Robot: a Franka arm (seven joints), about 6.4 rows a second.
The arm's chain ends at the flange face. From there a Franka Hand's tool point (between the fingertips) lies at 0.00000 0.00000 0.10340 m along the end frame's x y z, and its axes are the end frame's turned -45 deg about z.
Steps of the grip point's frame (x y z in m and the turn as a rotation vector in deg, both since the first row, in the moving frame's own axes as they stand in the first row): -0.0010, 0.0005, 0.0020, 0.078, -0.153, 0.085; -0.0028, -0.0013, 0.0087, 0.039, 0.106, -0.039; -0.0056, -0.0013, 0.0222, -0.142, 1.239, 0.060; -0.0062, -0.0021, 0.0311, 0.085, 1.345, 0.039; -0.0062, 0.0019, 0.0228, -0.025, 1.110, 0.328; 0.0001, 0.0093, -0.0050, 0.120, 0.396, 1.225
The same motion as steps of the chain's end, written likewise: -0.0001, 0.0010, 0.0020, -0.053, -0.163, 0.085; -0.0030, 0.0012, 0.0087, 0.103, 0.047, -0.039; -0.0066, 0.0044, 0.0222, 0.776, 0.977, 0.060; -0.0075, 0.0047, 0.0311, 1.011, 0.891, 0.039; -0.0045, 0.0071, 0.0228, 0.767, 0.803, 0.328; 0.0063, 0.0072, -0.0050, 0.365, 0.195, 1.225
